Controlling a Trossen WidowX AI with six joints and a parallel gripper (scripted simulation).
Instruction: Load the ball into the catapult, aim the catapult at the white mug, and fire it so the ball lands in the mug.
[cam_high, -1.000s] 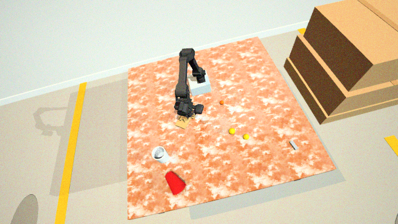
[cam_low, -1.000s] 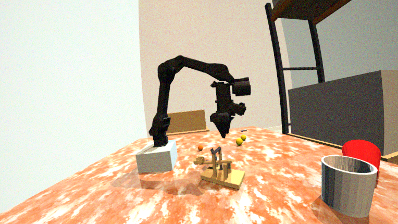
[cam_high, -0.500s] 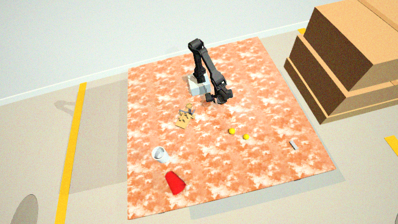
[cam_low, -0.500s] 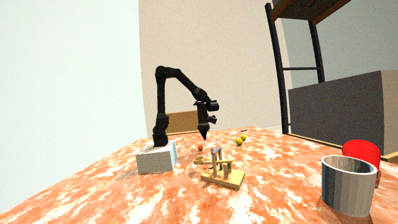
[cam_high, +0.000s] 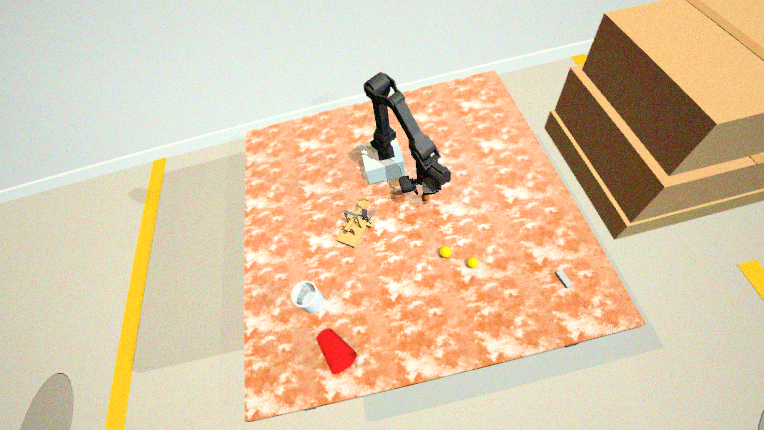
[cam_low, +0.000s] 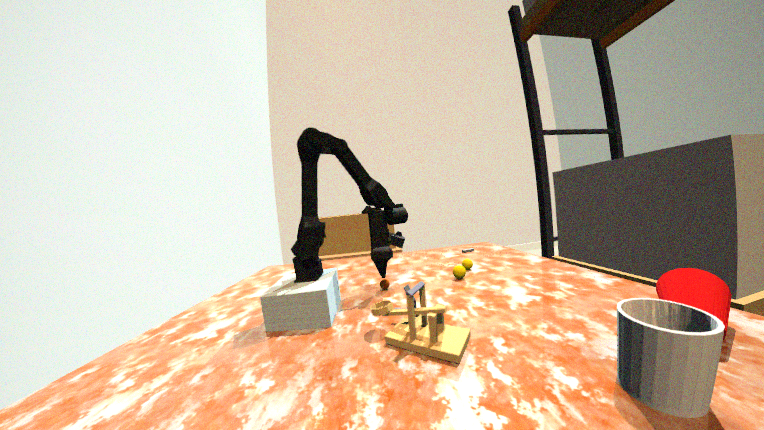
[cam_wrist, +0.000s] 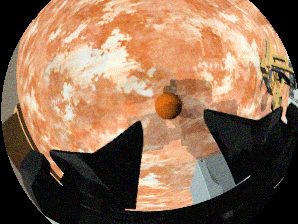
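The orange ball lies 3 cm below my gripper tip. From my gripper tip the other things lie so: white mug (34 cm ahead, 48 cm to the right, 2 cm below); then small grey block (43 cm ahead, 39 cm to the left, 4 cm below); then wooden catapult (5 cm ahead, 27 cm to the right, 1 cm above).
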